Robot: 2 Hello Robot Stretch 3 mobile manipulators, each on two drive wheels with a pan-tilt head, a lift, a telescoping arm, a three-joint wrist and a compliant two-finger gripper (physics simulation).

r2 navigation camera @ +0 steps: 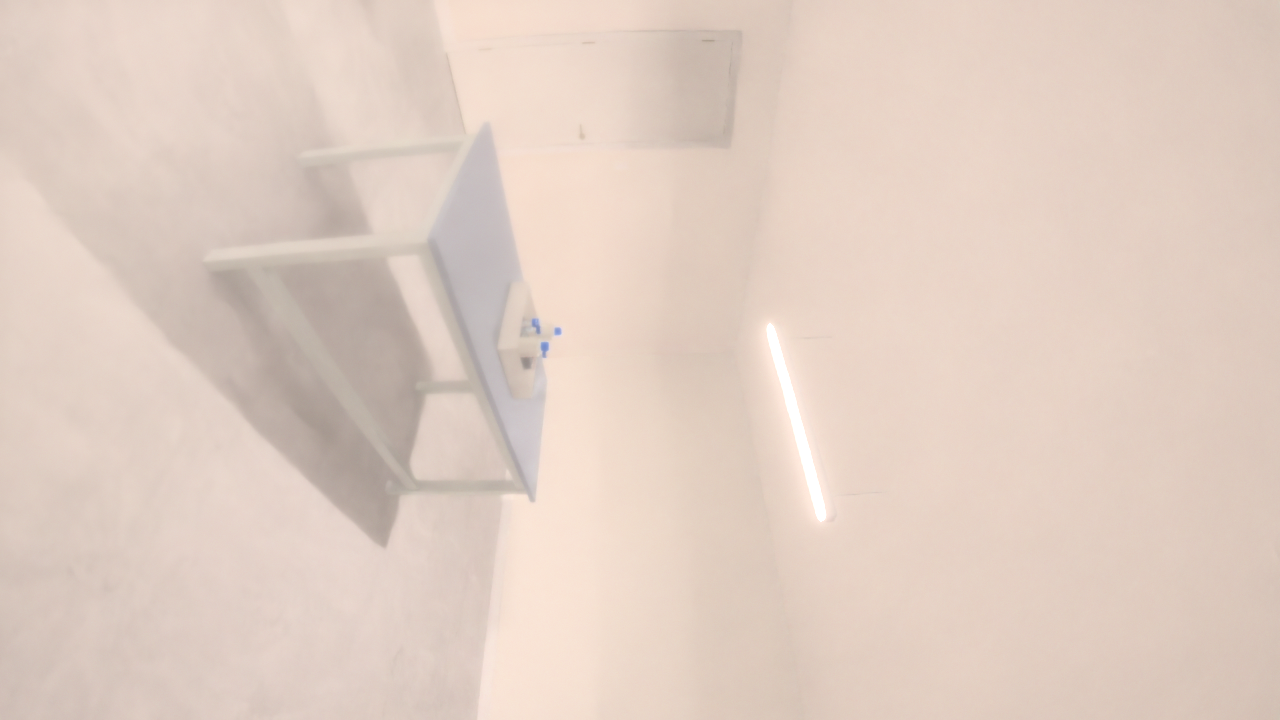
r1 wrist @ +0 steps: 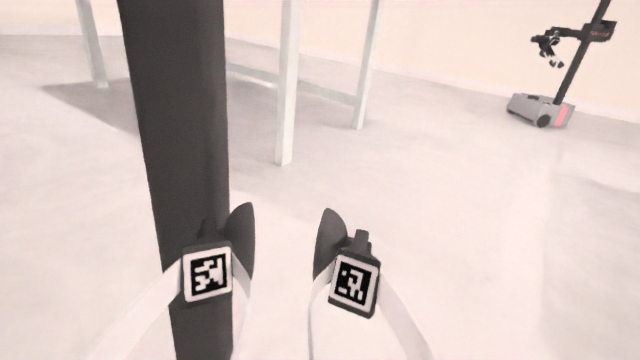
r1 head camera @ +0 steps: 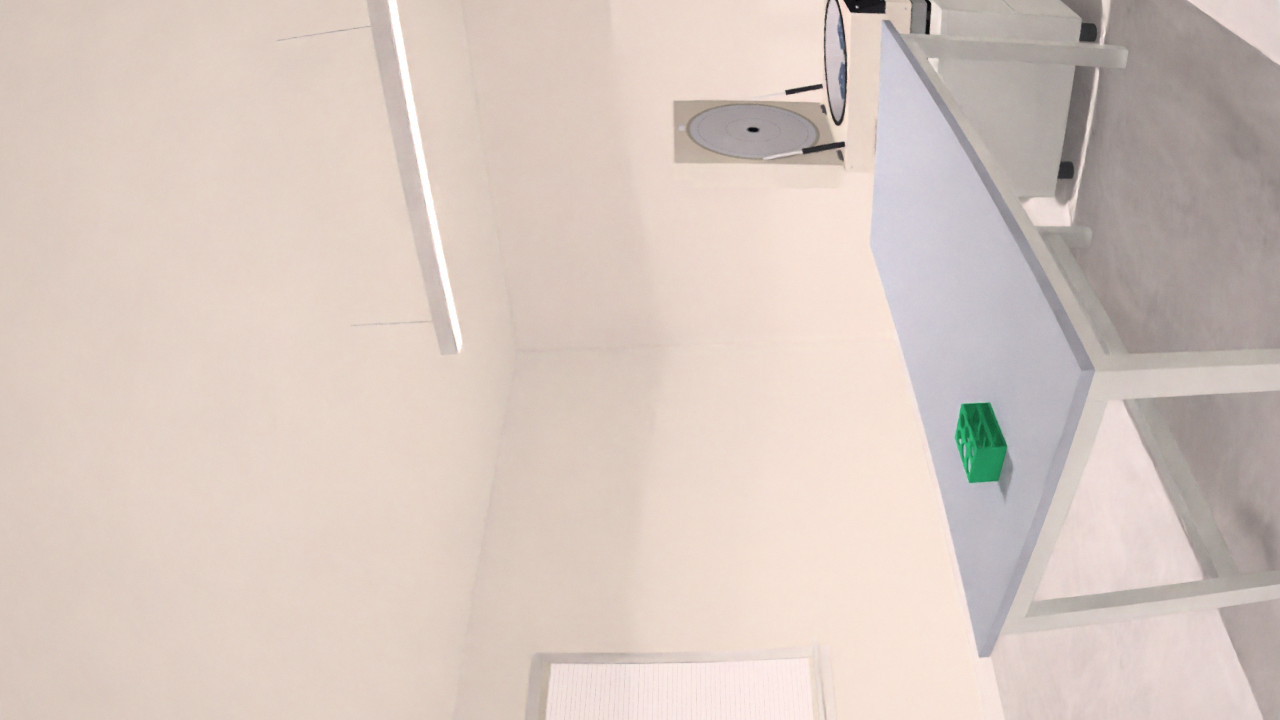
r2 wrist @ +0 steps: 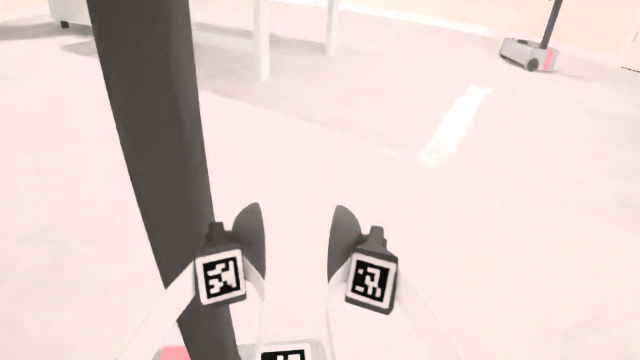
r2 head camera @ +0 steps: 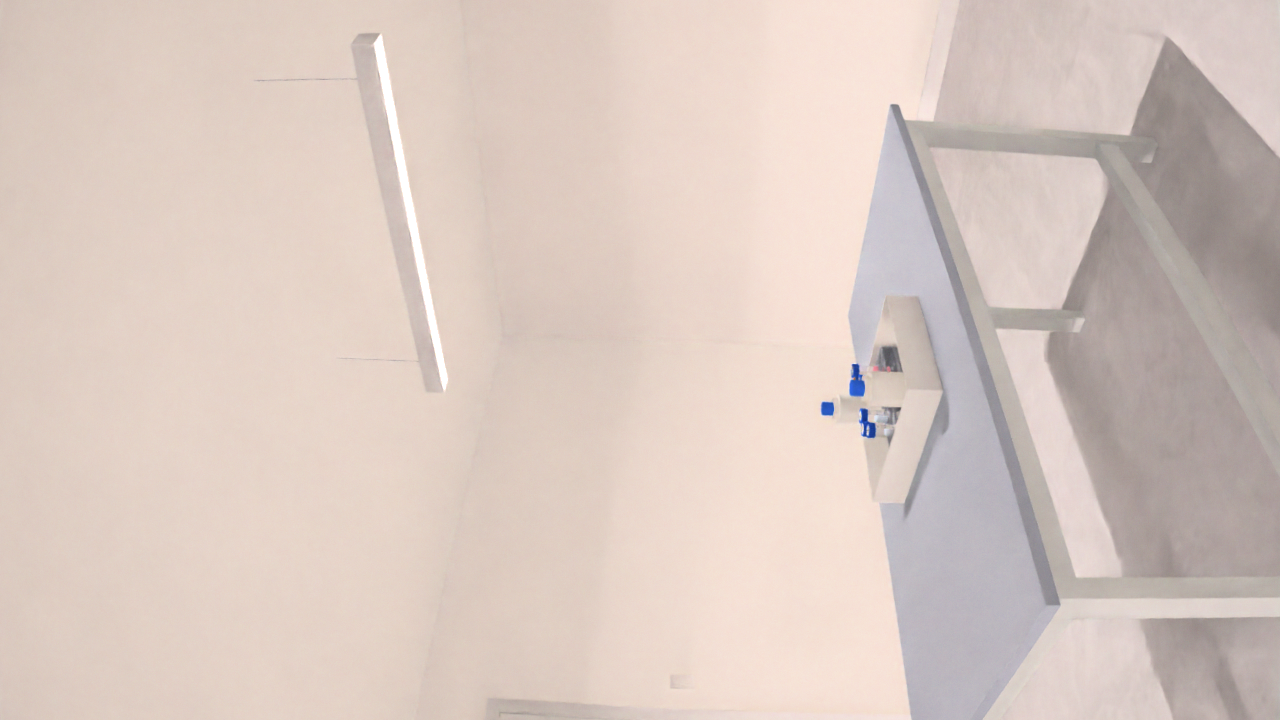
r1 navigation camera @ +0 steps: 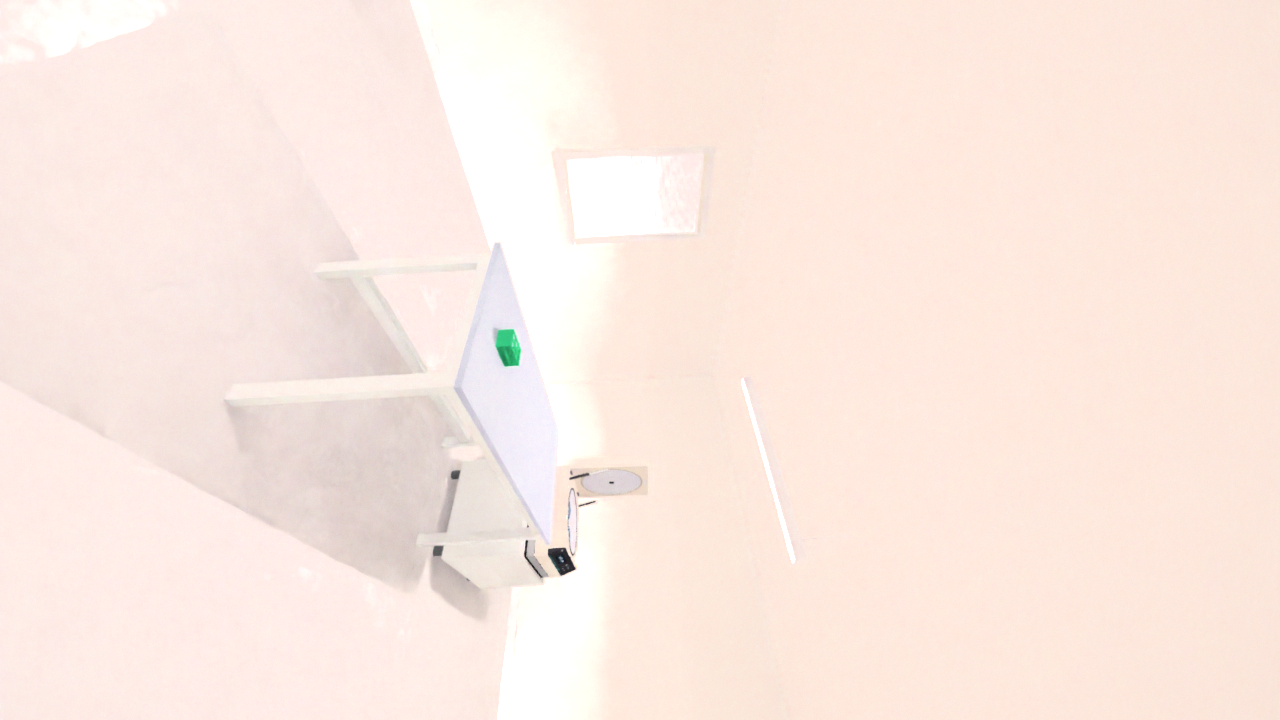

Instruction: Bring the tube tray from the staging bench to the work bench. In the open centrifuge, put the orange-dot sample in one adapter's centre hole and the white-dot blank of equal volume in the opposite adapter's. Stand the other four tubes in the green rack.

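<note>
The tube tray [r2 head camera: 908,447] [r2 navigation camera: 512,317] sits on the staging bench [r2 head camera: 957,537] [r2 navigation camera: 474,223]. Several blue-capped tubes [r2 head camera: 856,387] [r2 navigation camera: 544,346] rise from it; their dots cannot be made out. The green rack [r1 head camera: 987,463] [r1 navigation camera: 506,340] stands on the work bench [r1 head camera: 966,268] [r1 navigation camera: 510,420]. Beyond that bench's far end is the centrifuge [r1 head camera: 859,147] [r1 navigation camera: 562,528], its round lid [r1 head camera: 751,147] [r1 navigation camera: 611,474] raised; its adapters cannot be made out. The r1 gripper [r1 wrist: 285,240] is open and empty over floor. The r2 gripper [r2 wrist: 296,240] is open and empty over floor. Both are away from the benches.
The other robot's base [r1 wrist: 541,110] stands near a wall in the r1 wrist view, beyond bench legs [r1 wrist: 287,100]. In the r2 wrist view, a robot base [r2 wrist: 525,52] stands near the far wall, past bench legs [r2 wrist: 261,45]. A closed door [r2 navigation camera: 590,89] is in the wall behind the staging bench.
</note>
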